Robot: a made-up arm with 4 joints. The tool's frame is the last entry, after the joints.
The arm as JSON. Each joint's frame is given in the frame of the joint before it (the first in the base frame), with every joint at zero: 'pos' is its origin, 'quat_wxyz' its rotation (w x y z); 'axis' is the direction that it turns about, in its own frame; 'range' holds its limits. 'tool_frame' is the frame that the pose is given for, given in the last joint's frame.
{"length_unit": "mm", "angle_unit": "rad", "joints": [
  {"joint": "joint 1", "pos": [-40.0, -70.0, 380.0], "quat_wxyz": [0.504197, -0.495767, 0.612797, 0.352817], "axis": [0.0, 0.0, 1.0], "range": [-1.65, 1.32]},
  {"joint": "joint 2", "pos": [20.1, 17.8, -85.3], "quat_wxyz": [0.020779, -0.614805, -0.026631, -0.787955], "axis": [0.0, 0.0, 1.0], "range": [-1.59, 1.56]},
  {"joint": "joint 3", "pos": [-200.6, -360.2, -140.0], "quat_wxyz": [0.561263, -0.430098, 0.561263, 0.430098], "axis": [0.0, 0.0, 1.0], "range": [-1.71, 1.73]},
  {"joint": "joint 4", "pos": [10.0, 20.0, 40.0], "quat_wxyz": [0.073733, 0.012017, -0.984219, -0.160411], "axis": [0.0, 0.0, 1.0], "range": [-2.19, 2.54]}
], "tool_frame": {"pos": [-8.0, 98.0, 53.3], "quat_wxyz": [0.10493, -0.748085, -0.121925, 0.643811]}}
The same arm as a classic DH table. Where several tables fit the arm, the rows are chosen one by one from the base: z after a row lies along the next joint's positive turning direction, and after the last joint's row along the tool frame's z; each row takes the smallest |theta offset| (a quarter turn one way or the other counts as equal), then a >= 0, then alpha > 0; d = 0 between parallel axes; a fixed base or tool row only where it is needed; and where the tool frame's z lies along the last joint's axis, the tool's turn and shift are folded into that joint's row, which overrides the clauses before.
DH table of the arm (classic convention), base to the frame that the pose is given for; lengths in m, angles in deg. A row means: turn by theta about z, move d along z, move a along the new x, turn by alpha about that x. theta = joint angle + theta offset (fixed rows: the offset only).
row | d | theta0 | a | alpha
base (fixed) | 0.3604 | -16.04 | -0.0191 | -104.04
joint 1 | -0.1714 | 0 | -0.0164 | -75.96
joint 2 | -0.1181 | 73.96 | 0.1 | 90
joint 3 | -0.3228 | -64.61 | 0.0176 | -159.66
joint 4 | 0.0942 | -66.01 | 0.098 | -98.57
tool (fixed) | 0.0081 | 71.49 | 0 | 0
Joint limits (deg, base to tool): -94.54..75.63 -91.1..89.38 -97.98..99.12 -125.48..145.53

